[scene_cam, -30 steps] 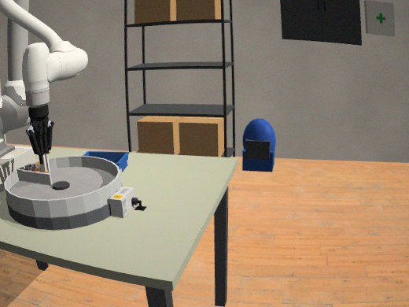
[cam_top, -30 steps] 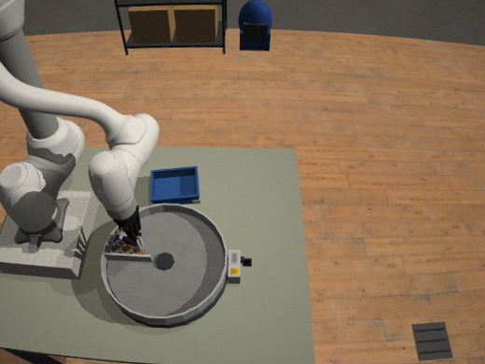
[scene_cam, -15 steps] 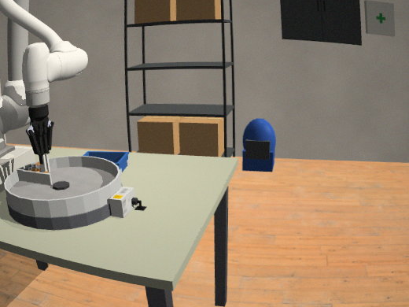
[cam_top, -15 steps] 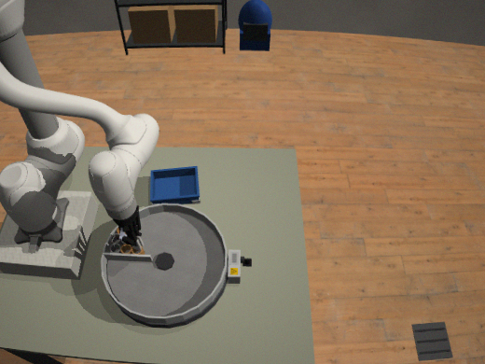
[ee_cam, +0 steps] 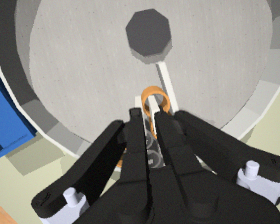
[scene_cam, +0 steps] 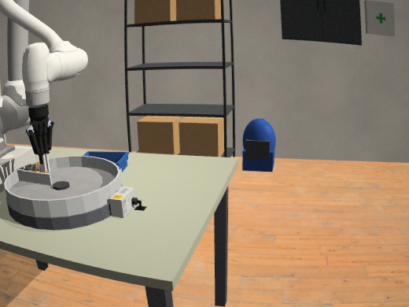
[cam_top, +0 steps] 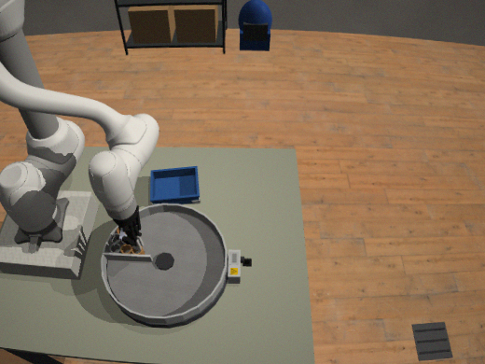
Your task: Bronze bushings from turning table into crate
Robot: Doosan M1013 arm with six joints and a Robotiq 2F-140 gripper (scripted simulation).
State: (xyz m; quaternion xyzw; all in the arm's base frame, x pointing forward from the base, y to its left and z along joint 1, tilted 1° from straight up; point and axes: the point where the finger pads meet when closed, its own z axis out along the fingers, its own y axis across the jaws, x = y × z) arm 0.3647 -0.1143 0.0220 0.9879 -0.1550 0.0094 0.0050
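My gripper is now 290 mm to the right of the crate, 120 mm short of it and 90 mm above it. From my hand the other things lie so: grey turning table (80 mm ahead, 60 mm below, 50 mm to the right).
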